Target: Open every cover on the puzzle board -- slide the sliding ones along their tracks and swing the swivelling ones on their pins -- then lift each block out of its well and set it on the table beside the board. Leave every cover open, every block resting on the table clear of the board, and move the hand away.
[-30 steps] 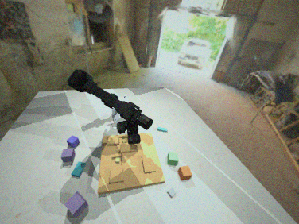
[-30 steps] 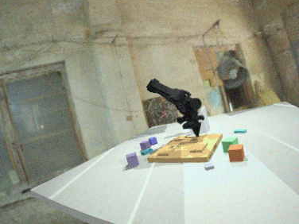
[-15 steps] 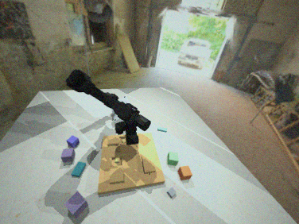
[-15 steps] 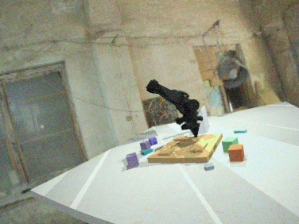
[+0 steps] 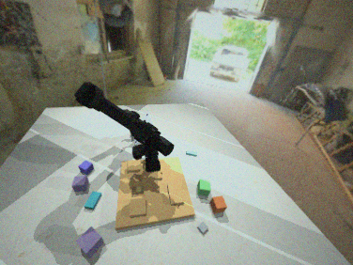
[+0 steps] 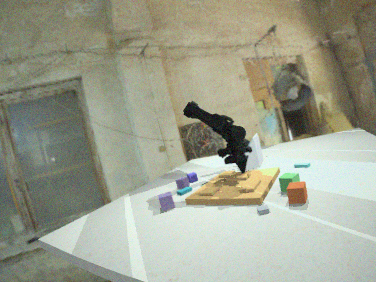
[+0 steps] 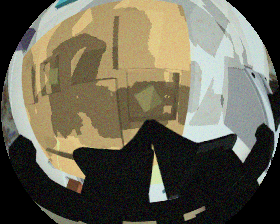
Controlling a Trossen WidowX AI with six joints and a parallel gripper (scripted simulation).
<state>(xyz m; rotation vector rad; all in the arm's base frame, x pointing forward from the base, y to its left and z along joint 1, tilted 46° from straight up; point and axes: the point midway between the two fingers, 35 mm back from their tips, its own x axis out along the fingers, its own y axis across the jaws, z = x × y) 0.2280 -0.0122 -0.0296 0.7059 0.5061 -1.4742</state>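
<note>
The tan puzzle board lies 9 cm ahead of my gripper tip and 1 cm to the right of it. Also, from my gripper tip: teal piece (25 cm to the left, 5 cm behind, 2 cm below); teal block (25 cm to the right, 11 cm ahead, 2 cm below); green block (21 cm to the left, 18 cm ahead).
</note>
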